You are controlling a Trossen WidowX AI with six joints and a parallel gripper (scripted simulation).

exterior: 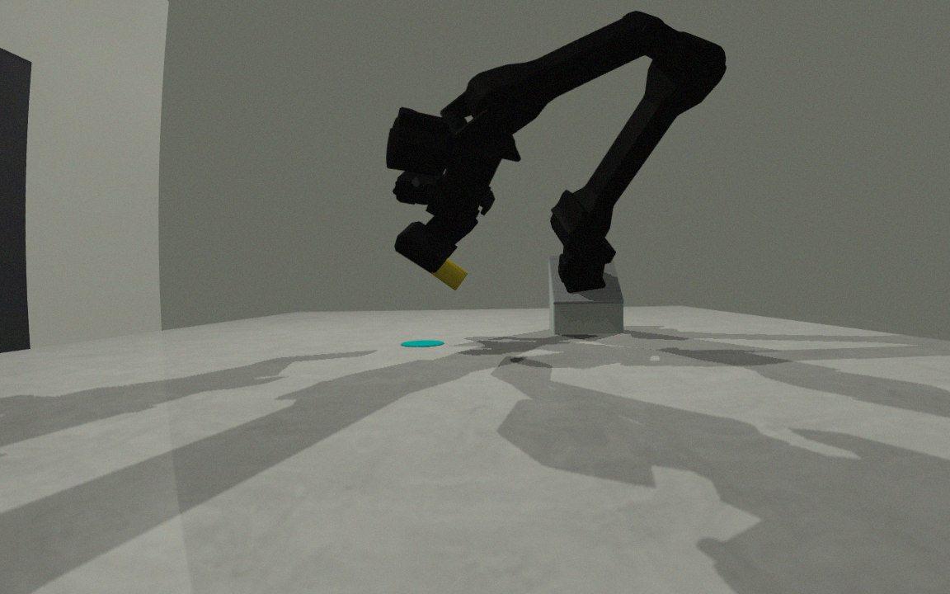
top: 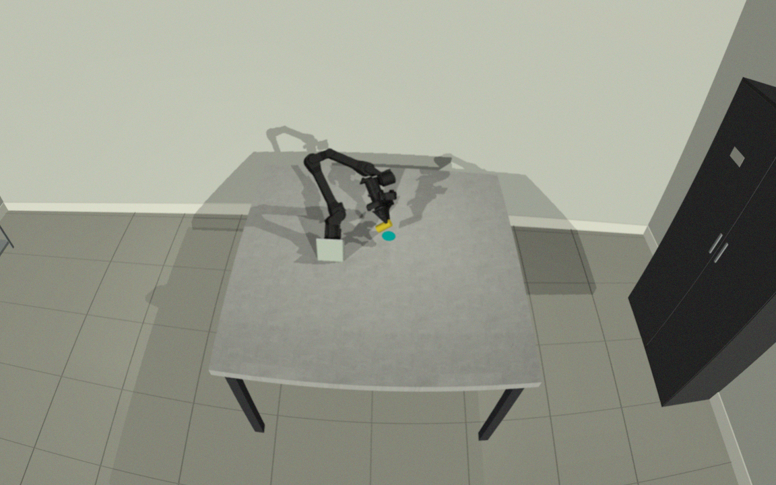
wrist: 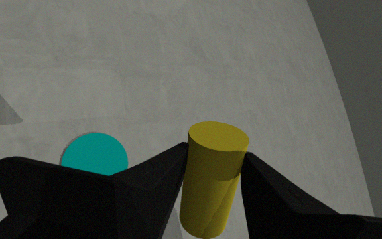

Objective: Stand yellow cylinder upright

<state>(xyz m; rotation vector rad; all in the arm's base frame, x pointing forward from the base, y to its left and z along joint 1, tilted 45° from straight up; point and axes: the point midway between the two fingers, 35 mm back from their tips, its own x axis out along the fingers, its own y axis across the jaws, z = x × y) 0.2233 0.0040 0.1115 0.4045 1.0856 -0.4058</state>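
Now: gripper tip 1 cm short of the cyan circle, 4 cm to the right of it and 12 cm above it. The rest, counted from my gripper tip: yellow cylinder (2 cm behind, 1 cm below).
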